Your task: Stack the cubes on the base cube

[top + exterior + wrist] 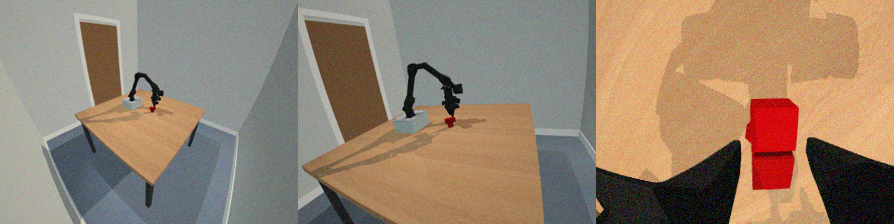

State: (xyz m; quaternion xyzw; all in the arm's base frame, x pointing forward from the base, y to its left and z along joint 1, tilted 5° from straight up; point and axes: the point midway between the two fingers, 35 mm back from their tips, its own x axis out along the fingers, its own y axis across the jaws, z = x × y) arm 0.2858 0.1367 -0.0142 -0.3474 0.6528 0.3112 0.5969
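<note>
The red cube lies 3 cm to the right of my gripper tip, 3 cm below it and 2 cm behind it.
</note>
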